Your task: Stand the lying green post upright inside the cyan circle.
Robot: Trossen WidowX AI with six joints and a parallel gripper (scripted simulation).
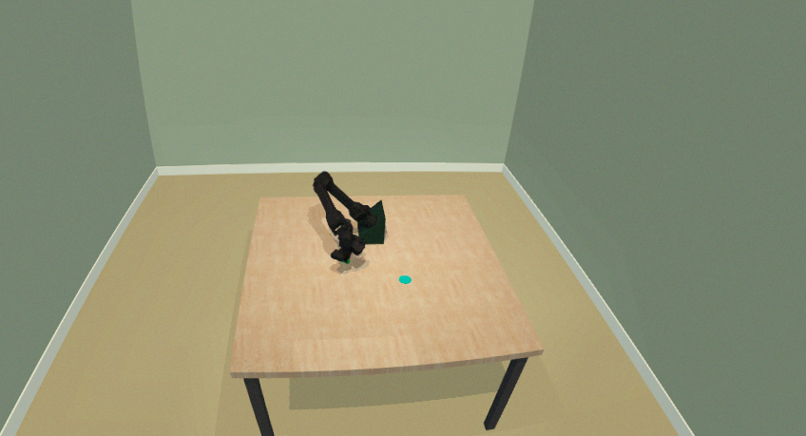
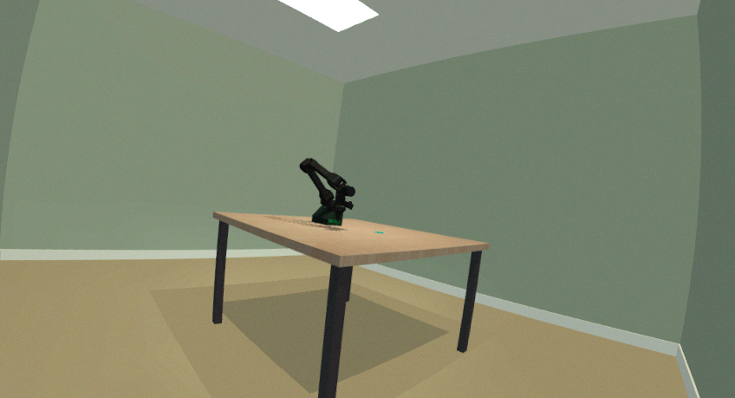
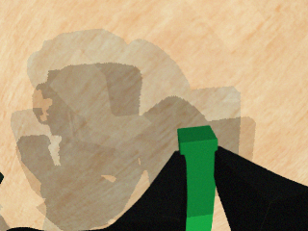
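Now: gripper tip 280 mm to the right of the cyan circle, 70 mm short of it and 50 mm above it. The rest, counted from my gripper tip: green post 20 mm to the right, 10 mm behind.
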